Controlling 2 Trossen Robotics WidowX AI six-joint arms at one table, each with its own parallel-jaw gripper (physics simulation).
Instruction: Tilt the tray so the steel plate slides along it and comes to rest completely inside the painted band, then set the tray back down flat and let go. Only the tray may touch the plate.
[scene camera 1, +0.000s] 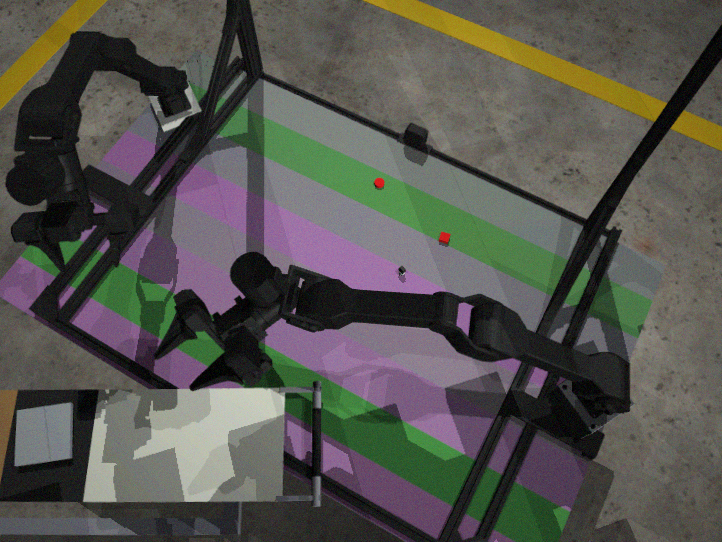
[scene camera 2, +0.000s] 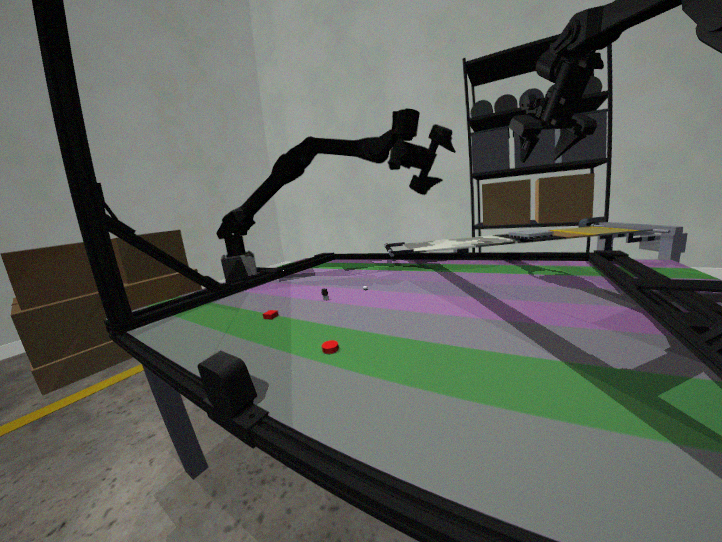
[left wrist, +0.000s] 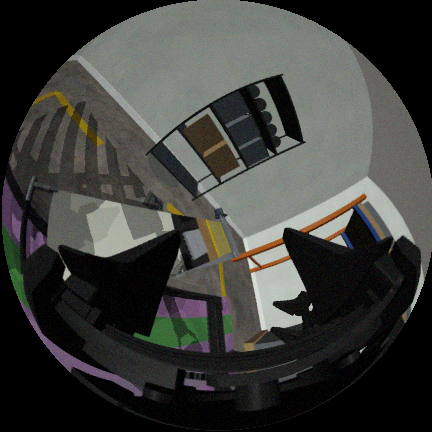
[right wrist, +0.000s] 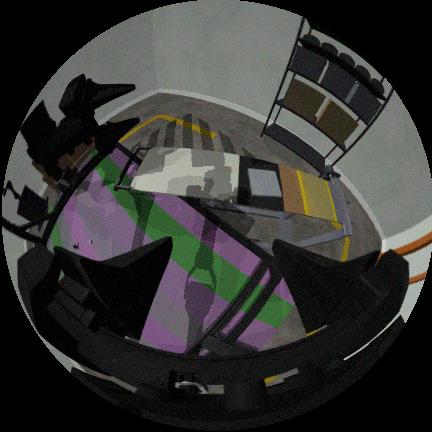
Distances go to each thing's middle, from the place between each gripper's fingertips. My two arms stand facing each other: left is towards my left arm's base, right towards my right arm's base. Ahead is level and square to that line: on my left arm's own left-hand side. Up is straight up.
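Labels:
The grey steel plate (scene camera 1: 43, 434) is 21 cm below my right hand, 26 cm ahead of my right hand and 5 cm to the left of my right hand. By its middle, the grey steel plate is nearer to my right hand than to my left hand.
I see the grey steel plate 240 mm below my left hand, 200 mm to the right of my left hand and 230 mm ahead of my left hand.

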